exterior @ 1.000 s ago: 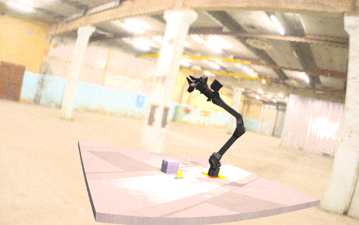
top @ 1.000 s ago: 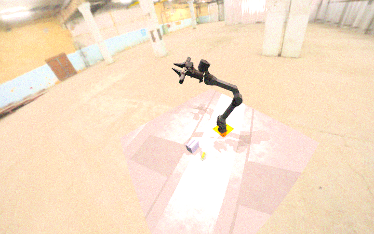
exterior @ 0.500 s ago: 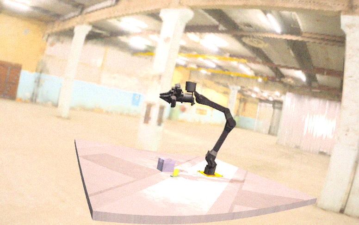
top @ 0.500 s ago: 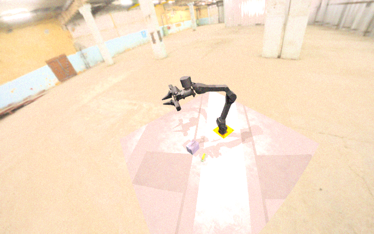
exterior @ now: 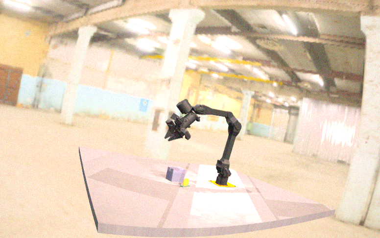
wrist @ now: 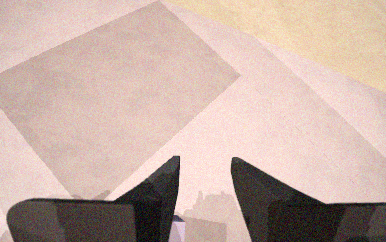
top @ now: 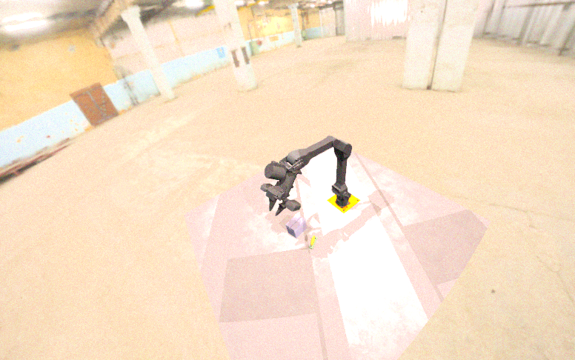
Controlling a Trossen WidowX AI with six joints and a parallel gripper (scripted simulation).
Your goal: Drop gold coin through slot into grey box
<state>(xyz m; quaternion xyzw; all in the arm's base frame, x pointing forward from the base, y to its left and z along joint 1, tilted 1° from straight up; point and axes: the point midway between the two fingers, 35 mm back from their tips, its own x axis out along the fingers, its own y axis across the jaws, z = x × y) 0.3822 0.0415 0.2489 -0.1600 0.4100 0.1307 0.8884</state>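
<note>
Right now the gold coin is 12 cm behind my gripper tip, 9 cm to the left of it and 20 cm below it.
</note>
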